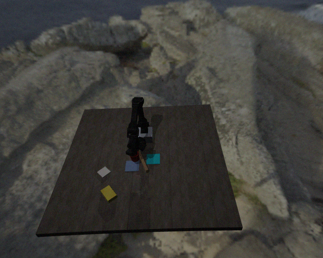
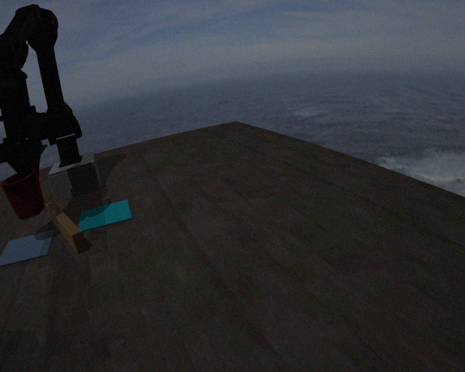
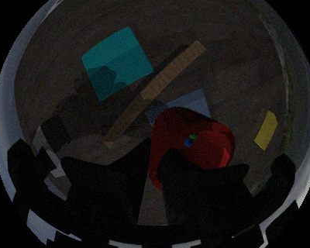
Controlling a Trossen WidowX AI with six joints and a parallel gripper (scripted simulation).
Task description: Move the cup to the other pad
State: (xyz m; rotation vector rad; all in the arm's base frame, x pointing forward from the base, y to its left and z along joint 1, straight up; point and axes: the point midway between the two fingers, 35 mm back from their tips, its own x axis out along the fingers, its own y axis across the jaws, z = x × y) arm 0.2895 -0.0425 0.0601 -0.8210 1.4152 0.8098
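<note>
My gripper tip is now 12 cm to the right of the teal pad, 10 cm above it and 2 cm past it. Round my gripper tip: red cup: 3 cm ahead, 2 cm to the right; then white block: 26 cm to the right, 10 cm ahead, 9 cm below; then wooden bar: 9 cm below, 4 cm to the left, 1 cm ahead.
</note>
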